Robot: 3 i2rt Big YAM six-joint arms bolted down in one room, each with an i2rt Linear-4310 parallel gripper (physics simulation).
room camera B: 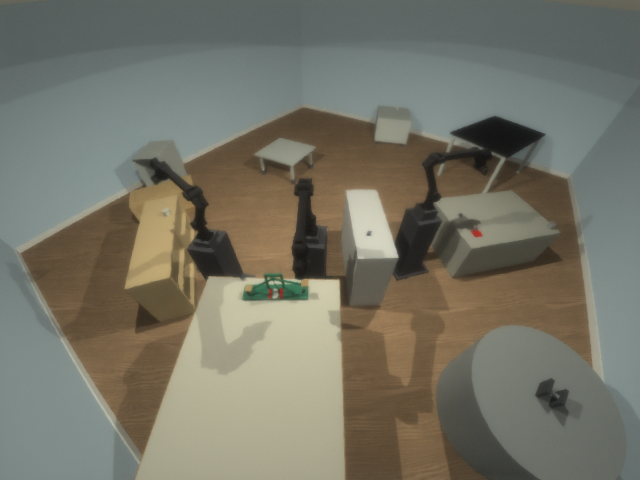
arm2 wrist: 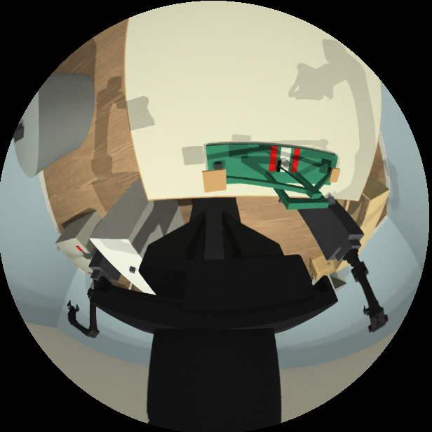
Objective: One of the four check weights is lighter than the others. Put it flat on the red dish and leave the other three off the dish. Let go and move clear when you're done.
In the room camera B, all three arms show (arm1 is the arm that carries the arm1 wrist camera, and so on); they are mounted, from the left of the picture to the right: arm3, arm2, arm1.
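The red dish (room camera B: pixel 476 233) lies on the grey cabinet at the right in the room view. A green balance (room camera B: pixel 275 295) (arm2 wrist: pixel 240 170) stands at the table's far edge; its tan pans show no weight I can make out. A small dark block (room camera B: pixel 369 233) (arm2 wrist: pixel 132 270) is on the white cabinet; whether it is a check weight is unclear. Arm2's gripper (arm2 wrist: pixel 214 214) (room camera B: pixel 298 268) hangs near the balance, fingers close together, with something dark between or behind them. Arm1's gripper (room camera B: pixel 481 164) is raised behind the dish. Arm3's gripper (room camera B: pixel 156 170) is raised over the wooden cabinet. Both are too small to judge.
The cream table (room camera B: pixel 258 392) (arm2 wrist: pixel 240 75) fills the front. The white cabinet (room camera B: pixel 364 214) stands between arm2 and arm1. The grey cabinet (room camera B: pixel 511 211) is right of arm1. The wooden cabinet (room camera B: pixel 149 253) is at the left, and a grey drum (room camera B: pixel 496 392) is at the front right.
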